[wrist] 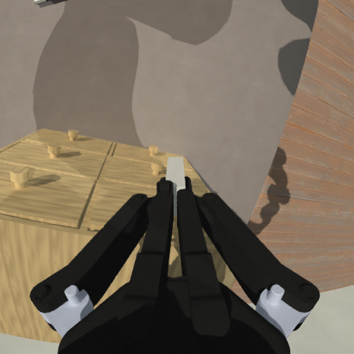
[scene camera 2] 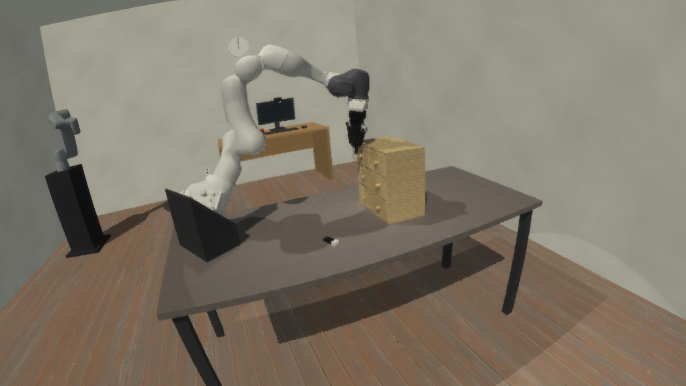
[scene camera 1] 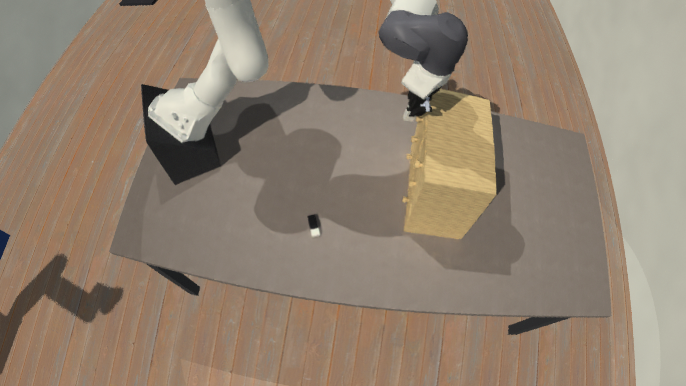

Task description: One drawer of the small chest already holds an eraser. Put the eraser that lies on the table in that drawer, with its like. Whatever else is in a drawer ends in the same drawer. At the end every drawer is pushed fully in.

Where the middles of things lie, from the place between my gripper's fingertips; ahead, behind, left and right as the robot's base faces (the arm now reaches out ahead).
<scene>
Now: hand 140 mm short of the small wooden chest (scene camera 1: 460,177), 80 mm above it and 70 mm to the left of it.
</scene>
